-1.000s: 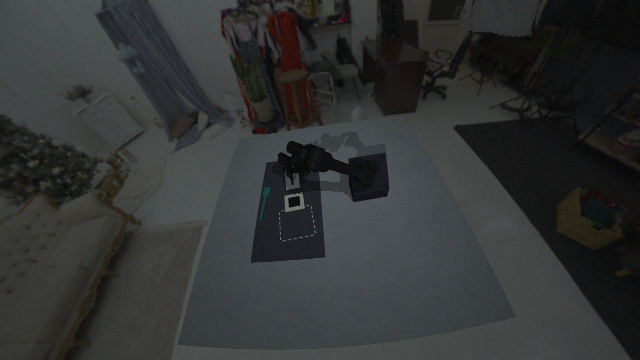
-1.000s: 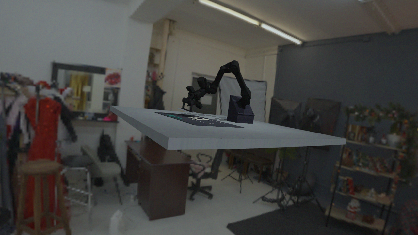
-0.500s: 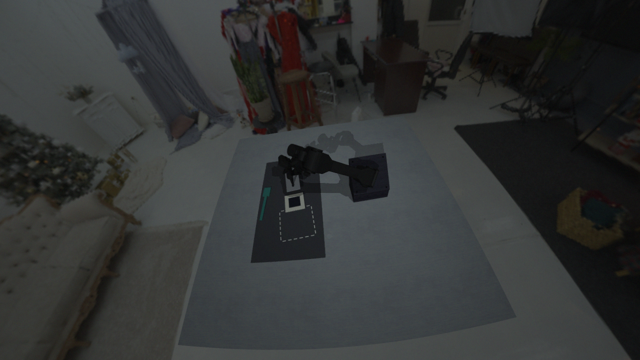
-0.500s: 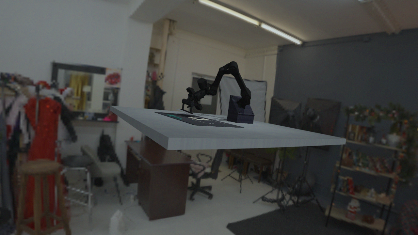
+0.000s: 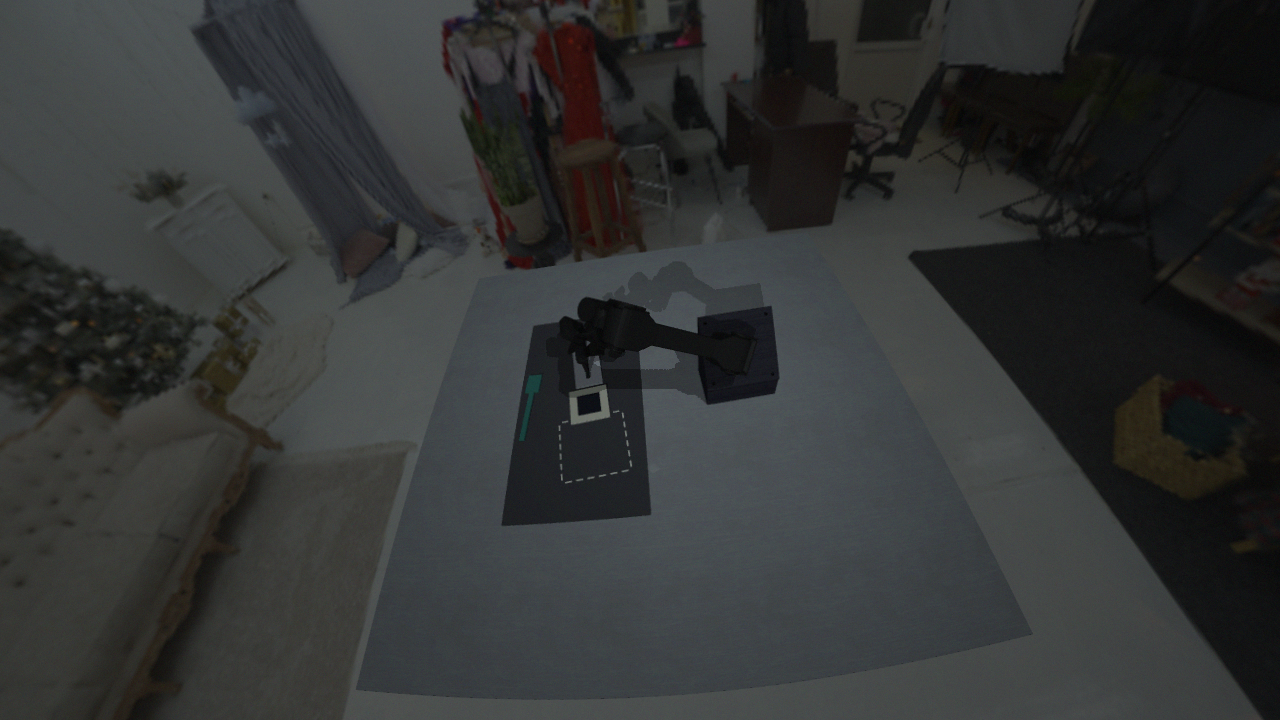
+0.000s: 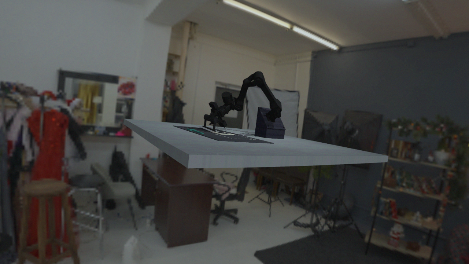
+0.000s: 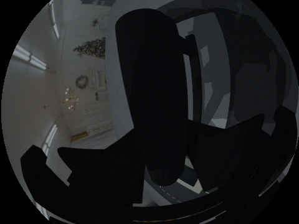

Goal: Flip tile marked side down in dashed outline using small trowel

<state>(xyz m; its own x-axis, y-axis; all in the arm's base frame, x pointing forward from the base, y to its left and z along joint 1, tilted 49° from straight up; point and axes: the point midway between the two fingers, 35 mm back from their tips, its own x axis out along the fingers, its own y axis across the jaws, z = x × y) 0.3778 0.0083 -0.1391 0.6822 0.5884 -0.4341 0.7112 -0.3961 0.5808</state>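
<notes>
Right now the dark mat is 120 mm to the left of my gripper tip, 70 mm below it and 10 mm behind it. Also, from my gripper tip: teal trowel 130 mm ahead, 100 mm to the left, 50 mm below; then tile 130 mm to the left, 50 mm below, 40 mm behind.
</notes>
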